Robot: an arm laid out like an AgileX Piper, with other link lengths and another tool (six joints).
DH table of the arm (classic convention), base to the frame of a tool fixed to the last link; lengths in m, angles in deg. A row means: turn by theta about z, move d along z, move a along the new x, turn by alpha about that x. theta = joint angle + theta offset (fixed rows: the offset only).
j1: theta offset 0, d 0.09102, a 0, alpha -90
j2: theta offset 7.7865, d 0, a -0.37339, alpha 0
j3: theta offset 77.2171, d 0, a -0.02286, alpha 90
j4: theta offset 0, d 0.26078, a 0, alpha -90
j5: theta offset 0, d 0, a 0, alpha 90
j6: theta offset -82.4, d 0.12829, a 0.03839, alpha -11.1
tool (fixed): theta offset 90, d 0.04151, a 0, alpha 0
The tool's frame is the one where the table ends.
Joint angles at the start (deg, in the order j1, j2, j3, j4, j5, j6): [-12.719, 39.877, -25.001, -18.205, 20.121, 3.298]
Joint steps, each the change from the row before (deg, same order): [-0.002, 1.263, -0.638, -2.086, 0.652, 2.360]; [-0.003, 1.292, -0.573, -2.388, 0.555, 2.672]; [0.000, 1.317, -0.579, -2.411, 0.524, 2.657]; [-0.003, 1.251, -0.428, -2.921, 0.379, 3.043]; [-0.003, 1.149, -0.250, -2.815, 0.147, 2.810]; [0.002, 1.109, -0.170, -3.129, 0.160, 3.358]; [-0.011, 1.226, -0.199, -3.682, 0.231, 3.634]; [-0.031, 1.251, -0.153, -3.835, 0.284, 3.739]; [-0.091, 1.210, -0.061, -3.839, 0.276, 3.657]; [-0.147, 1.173, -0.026, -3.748, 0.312, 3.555]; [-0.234, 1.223, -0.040, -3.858, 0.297, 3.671]
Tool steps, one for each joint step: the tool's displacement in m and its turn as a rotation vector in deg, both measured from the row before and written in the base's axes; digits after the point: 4 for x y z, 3 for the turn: [0.0028, -0.0032, 0.0003, 0.162, 0.956, -1.002]; [0.0029, -0.0035, 0.0002, 0.094, 0.885, -1.100]; [0.0031, -0.0036, 0.0003, 0.021, 0.837, -1.095]; [0.0028, -0.0039, 0.0002, -0.201, 0.713, -1.145]; [0.0028, -0.0035, -0.0002, -0.317, 0.587, -0.928]; [0.0024, -0.0036, -0.0005, -0.218, 0.446, -1.125]; [0.0027, -0.0043, -0.0001, -0.545, 0.529, -1.151]; [0.0027, -0.0045, -0.0003, -0.634, 0.543, -1.173]; [0.0024, -0.0045, -0.0005, -0.723, 0.534, -1.129]; [0.0022, -0.0045, -0.0006, -0.747, 0.500, -1.123]; [0.0024, -0.0047, -0.0004, -0.788, 0.409, -1.161]
